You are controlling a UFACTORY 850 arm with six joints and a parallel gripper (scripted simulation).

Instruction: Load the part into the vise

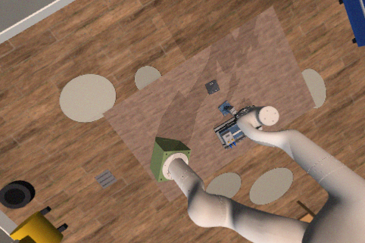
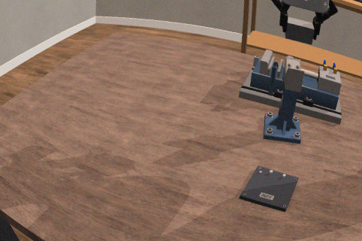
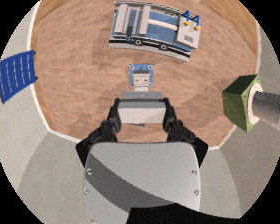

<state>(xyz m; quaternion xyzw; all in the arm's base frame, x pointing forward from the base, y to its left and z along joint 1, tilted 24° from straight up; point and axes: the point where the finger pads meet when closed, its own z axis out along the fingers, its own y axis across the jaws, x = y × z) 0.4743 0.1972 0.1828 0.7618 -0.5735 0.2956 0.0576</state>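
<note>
My hand is 1 cm to the left of the part and 1 cm above it. The rest, counted from my hand: air cylinder: 9 cm behind, 20 cm to the right, 17 cm below.
</note>
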